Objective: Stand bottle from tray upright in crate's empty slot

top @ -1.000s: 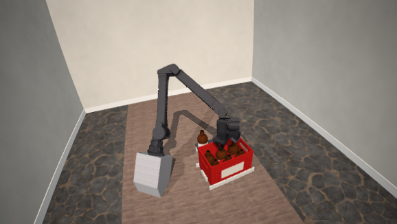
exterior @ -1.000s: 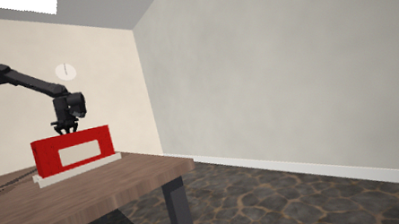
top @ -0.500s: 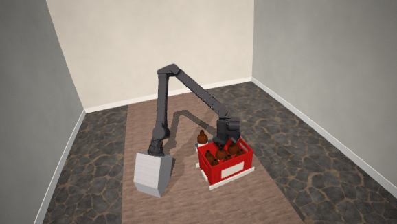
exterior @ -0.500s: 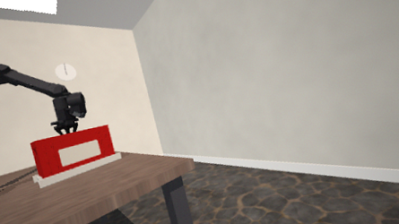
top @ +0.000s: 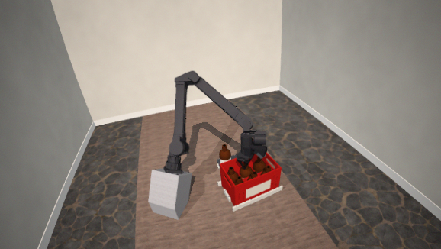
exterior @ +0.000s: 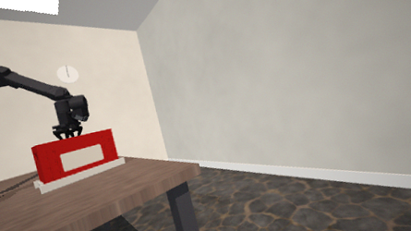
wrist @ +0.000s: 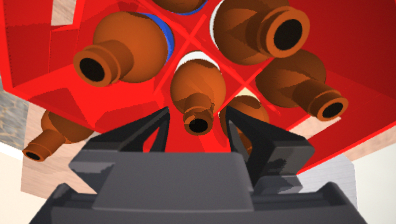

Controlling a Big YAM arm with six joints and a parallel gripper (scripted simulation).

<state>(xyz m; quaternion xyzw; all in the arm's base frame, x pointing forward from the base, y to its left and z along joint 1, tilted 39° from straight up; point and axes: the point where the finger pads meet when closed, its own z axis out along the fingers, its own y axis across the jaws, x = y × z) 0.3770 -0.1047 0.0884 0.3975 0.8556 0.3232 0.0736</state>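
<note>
Now: hand 7 cm above the red crate, 4 cm to the left of it and 1 cm short of it. The rest, counted from my hand: grey tray: 19 cm to the left, 14 cm below, 2 cm ahead.
</note>
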